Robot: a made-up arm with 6 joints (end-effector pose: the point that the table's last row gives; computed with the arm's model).
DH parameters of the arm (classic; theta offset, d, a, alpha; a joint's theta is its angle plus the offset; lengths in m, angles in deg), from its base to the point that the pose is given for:
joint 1: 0 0.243 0 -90
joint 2: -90 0 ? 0
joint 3: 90 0.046 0 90
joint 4: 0 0.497 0 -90
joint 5: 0 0 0 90
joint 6: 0 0.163 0 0
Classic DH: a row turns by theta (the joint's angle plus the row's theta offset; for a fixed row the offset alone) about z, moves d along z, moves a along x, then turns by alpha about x.
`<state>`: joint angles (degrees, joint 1 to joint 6).
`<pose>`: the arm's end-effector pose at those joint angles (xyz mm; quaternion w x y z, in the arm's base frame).
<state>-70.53 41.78 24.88 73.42 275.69 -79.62</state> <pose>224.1 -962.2 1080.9 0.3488 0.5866 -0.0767 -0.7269</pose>
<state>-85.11 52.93 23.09 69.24 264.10 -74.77</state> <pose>-12.7 -1090.7 893.4 0.1810 0.5516 -0.1925 -0.7911</pose>
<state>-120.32 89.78 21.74 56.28 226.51 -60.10</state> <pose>-638.9 -988.8 166.0 0.2566 -0.2598 0.3449 0.8647</pose>
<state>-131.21 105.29 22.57 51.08 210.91 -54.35</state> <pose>-726.0 -800.0 -144.0 0.3654 -0.1206 0.3079 0.8701</pose>
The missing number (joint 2, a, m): 0.794
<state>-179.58 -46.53 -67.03 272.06 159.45 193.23</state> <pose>892.6 17.7 653.5 0.5982 -0.5062 -0.2255 0.5788</pose>
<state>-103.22 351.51 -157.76 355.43 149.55 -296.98</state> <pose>102.9 265.5 701.6 0.9411 -0.1423 -0.0323 -0.3051</pose>
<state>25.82 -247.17 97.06 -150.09 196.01 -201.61</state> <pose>445.9 291.7 -340.7 0.9671 -0.1391 0.0664 -0.2022</pose>
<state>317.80 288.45 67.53 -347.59 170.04 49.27</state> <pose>-520.1 541.9 831.8 0.1204 0.6313 0.7660 0.0130</pose>
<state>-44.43 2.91 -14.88 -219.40 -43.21 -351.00</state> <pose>-19.6 -15.6 1656.3 0.5605 0.1563 -0.2534 0.7728</pose>
